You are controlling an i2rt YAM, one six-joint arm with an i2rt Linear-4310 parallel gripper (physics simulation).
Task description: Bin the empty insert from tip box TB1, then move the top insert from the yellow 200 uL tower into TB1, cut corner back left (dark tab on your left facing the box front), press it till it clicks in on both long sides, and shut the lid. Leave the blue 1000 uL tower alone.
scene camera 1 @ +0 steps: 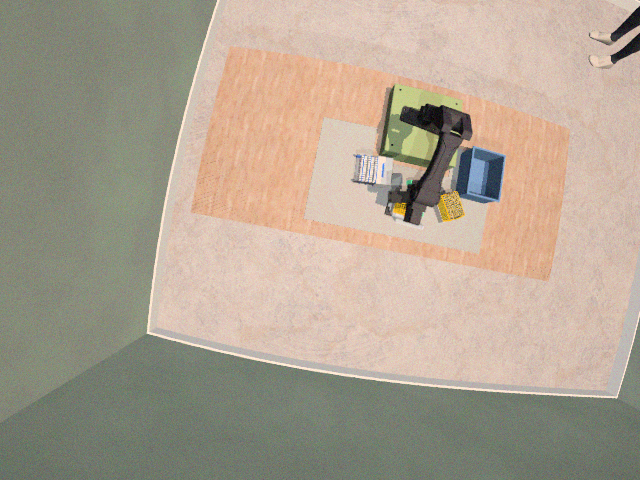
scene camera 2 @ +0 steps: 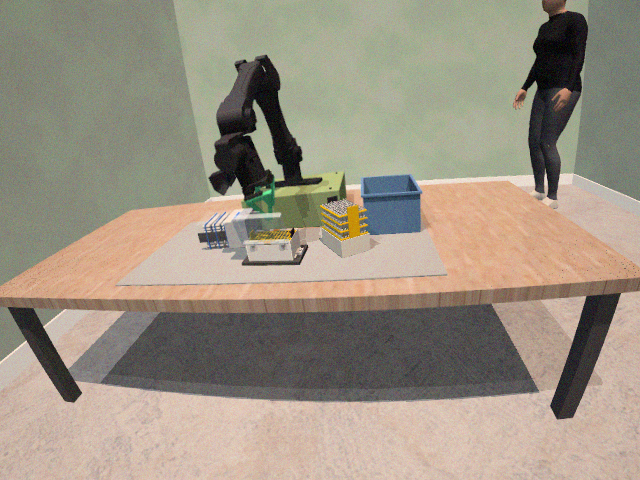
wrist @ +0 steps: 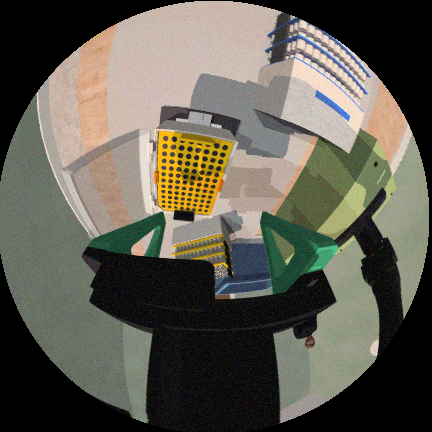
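Tip box TB1 (scene camera 2: 269, 252) (wrist: 220, 134) is a white box on a dark base, with its clear lid (wrist: 107, 172) standing open on the hinge side. A yellow insert (scene camera 1: 399, 208) (scene camera 2: 271, 236) (wrist: 192, 175) with dark, empty-looking holes sits in it; orange clips show on both long sides. A dark tab (wrist: 184, 215) shows at one short end. My gripper (scene camera 2: 264, 202) (wrist: 212, 216) is open and empty, above and behind the box. The yellow tower (scene camera 1: 451, 206) (scene camera 2: 343, 219) (wrist: 202, 250) holds several tip-filled inserts. The blue bin (scene camera 1: 466, 174) (scene camera 2: 392, 212) (wrist: 250, 260) stands behind it.
The blue 1000 uL tower (scene camera 1: 368, 169) (scene camera 2: 219, 229) (wrist: 325, 55) stands left of TB1 in the second scene view. The green robot base block (scene camera 1: 413, 149) (scene camera 2: 297, 206) (wrist: 325, 185) is behind. A grey mat (scene camera 1: 336, 206) (scene camera 2: 206, 273) lies on the wooden table (scene camera 1: 258, 129) (scene camera 2: 491, 232).
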